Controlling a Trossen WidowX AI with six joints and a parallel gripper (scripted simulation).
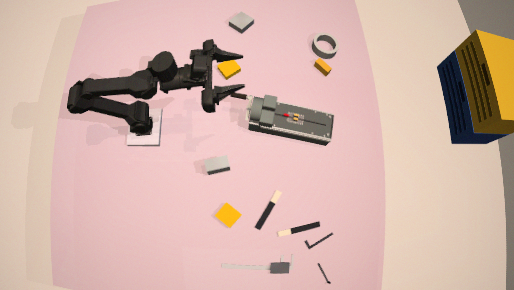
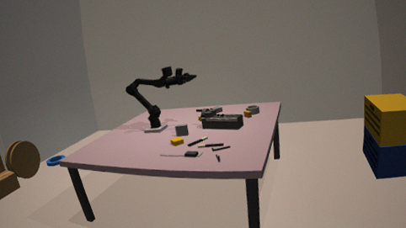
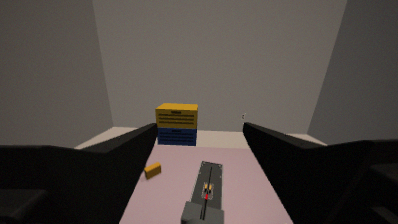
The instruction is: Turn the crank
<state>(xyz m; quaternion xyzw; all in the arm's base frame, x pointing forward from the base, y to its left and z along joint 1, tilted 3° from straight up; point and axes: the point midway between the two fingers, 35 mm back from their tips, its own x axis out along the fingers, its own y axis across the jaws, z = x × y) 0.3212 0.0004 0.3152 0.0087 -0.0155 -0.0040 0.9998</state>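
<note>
My gripper tip is 24 cm above the dark crank handle, 3 cm to the right of it and 1 cm past it. From my gripper tip the other things lie so: orange block 33 cm below, 30 cm ahead, 17 cm to the left; then red pointer 27 cm below, 13 cm ahead, 4 cm to the right.
</note>
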